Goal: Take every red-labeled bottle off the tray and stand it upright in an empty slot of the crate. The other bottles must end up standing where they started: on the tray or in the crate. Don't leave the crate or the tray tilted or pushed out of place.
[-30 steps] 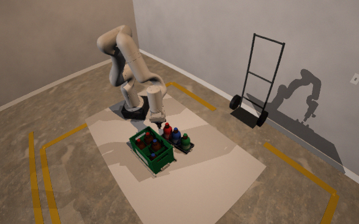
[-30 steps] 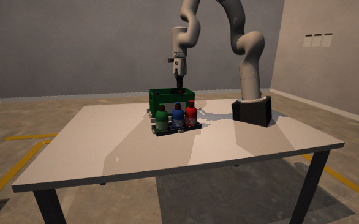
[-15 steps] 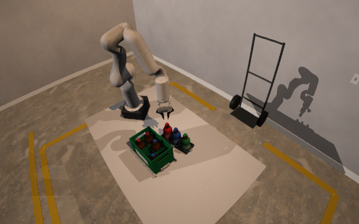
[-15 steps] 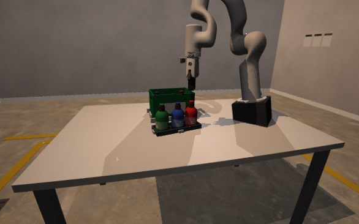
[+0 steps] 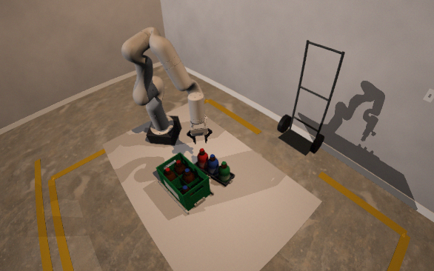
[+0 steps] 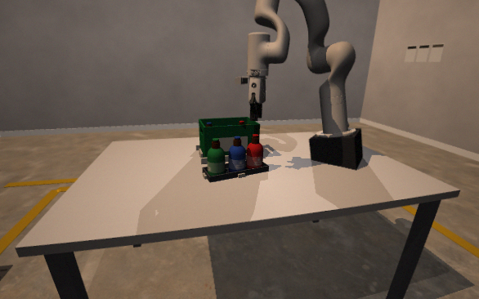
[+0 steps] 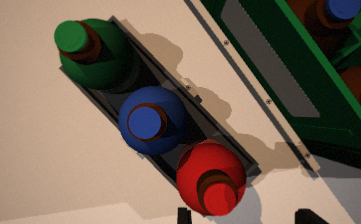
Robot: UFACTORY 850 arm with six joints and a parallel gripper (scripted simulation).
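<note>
The red-labeled bottle lies 16 cm below my hand. Round my hand: green-labeled bottle: 18 cm ahead, 16 cm below, 3 cm to the left; brown bottle: 17 cm to the right, 16 cm below, 7 cm ahead; blue-labeled bottle: 16 cm below, 9 cm ahead, 2 cm to the left.
</note>
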